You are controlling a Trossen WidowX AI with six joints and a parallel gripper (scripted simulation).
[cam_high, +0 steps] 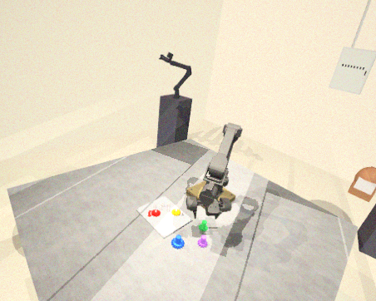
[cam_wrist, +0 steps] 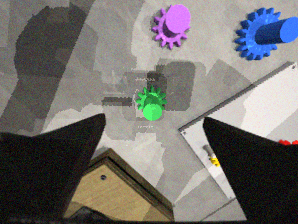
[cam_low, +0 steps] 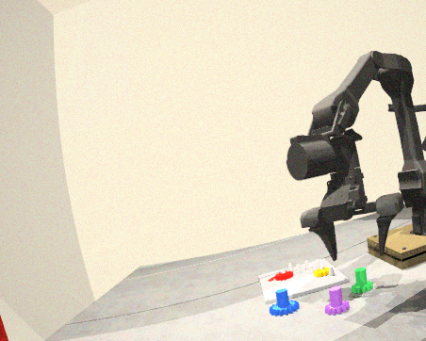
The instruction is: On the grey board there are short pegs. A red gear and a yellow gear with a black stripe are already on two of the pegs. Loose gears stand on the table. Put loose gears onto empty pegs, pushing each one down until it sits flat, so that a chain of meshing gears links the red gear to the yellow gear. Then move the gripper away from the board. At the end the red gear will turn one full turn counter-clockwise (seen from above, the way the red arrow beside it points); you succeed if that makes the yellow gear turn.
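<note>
The green gear is 50 mm below my gripper tip. Round my gripper tip: yellow gear: 150 mm to the right, 50 mm below, 10 mm ahead; purple gear: 70 mm ahead, 50 mm below, 40 mm to the left; blue gear: 140 mm ahead, 50 mm below, 40 mm to the right.
</note>
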